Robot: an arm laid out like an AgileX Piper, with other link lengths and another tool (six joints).
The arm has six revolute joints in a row. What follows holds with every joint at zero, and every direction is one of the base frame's. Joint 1 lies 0.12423 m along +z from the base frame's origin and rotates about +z. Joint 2 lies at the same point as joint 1 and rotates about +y. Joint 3 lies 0.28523 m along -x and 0.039 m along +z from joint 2 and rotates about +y. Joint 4 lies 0.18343 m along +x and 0.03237 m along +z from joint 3 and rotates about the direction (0.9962, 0, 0.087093). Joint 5 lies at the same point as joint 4 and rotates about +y. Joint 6 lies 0.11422 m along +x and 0.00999 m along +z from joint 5 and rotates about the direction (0.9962, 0, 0.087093). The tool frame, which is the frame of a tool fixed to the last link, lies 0.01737 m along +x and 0.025 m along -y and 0.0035 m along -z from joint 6; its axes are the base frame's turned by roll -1.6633, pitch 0.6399 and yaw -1.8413 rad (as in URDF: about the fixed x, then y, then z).
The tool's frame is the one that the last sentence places.
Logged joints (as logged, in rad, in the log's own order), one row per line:
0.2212, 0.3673, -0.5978, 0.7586, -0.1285, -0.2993
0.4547, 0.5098, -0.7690, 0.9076, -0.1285, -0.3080
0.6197, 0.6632, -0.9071, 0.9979, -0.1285, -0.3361
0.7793, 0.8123, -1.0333, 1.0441, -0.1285, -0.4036
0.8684, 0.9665, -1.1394, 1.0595, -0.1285, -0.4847
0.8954, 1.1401, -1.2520, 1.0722, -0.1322, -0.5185
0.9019, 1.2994, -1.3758, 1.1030, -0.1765, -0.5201
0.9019, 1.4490, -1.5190, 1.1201, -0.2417, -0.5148
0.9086, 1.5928, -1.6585, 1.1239, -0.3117, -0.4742
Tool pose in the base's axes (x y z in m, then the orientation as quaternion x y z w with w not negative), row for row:
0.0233, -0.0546, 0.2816, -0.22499, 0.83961, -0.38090, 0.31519
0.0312, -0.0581, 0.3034, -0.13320, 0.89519, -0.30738, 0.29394
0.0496, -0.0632, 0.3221, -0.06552, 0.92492, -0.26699, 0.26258
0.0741, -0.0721, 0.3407, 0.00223, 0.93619, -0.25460, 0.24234
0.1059, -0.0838, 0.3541, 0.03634, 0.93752, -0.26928, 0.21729
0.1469, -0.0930, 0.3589, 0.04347, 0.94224, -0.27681, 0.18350
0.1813, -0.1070, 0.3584, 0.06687, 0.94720, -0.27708, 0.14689
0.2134, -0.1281, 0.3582, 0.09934, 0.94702, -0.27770, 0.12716
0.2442, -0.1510, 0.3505, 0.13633, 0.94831, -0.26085, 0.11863
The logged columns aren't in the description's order. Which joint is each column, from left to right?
Columns, left to right: joint 6, joint 2, joint 3, joint 5, joint 1, joint 4.
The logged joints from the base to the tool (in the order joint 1, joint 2, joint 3, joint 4, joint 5, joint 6), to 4 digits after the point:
-0.1285, 0.3673, -0.5978, -0.2993, 0.7586, 0.2212
-0.1285, 0.5098, -0.7690, -0.3080, 0.9076, 0.4547
-0.1285, 0.6632, -0.9071, -0.3361, 0.9979, 0.6197
-0.1285, 0.8123, -1.0333, -0.4036, 1.0441, 0.7793
-0.1285, 0.9665, -1.1394, -0.4847, 1.0595, 0.8684
-0.1322, 1.1401, -1.2520, -0.5185, 1.0722, 0.8954
-0.1765, 1.2994, -1.3758, -0.5201, 1.1030, 0.9019
-0.2417, 1.4490, -1.5190, -0.5148, 1.1201, 0.9019
-0.3117, 1.5928, -1.6585, -0.4742, 1.1239, 0.9086

